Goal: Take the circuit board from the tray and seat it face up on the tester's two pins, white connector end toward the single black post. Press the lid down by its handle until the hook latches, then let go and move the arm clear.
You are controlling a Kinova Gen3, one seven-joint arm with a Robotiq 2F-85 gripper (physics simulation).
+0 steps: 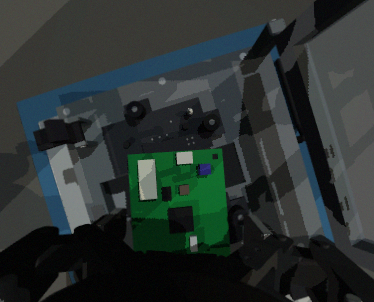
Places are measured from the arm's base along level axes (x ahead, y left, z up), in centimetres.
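Where they show: gripper, fingertip midpoint: (184,224).
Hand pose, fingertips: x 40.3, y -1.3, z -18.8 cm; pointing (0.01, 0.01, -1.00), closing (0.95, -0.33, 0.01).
Things, the pixels of their centre, and the offset from my fingertips. "pt": a spot on its surface instead.
- green circuit board, body centre: (181,225) dx -0.2, dy -0.1, dz -0.1 cm
- tester's dark nest, body centre: (171,184) dx -0.2, dy +2.9, dz -1.3 cm
- metal pin, body centre: (189,110) dx +2.7, dy +7.9, dz -0.2 cm
- black post, body centre: (240,217) dx +4.1, dy -0.6, dz +0.1 cm
- grey tester body, surface spot: (180,87) pt dx +2.6, dy +10.2, dz -2.0 cm
- dark bar, body centre: (322,145) dx +10.0, dy +3.0, dz +2.0 cm
- black latch block, body centre: (53,135) dx -6.7, dy +8.7, dz +1.2 cm
The green circuit board (204,198) lies face up over the tester's dark nest (162,132), between my fingers. Its long white connector (147,180) is at the far left of the board. The board's near end is hidden behind my gripper body. A metal pin (189,111) stands uncovered just beyond the board's far edge. Two black posts (135,109) (211,122) stand at the far side, and one black post (238,216) stands by the board's right edge. My gripper (184,224) is open, with one dark finger on each side of the board and nothing held.
The grey tester body (180,87) sits on a blue base (156,66). Its lid (320,90) stands open at the right, with a dark bar (290,96) along its edge. A black latch block (57,135) is at the left.
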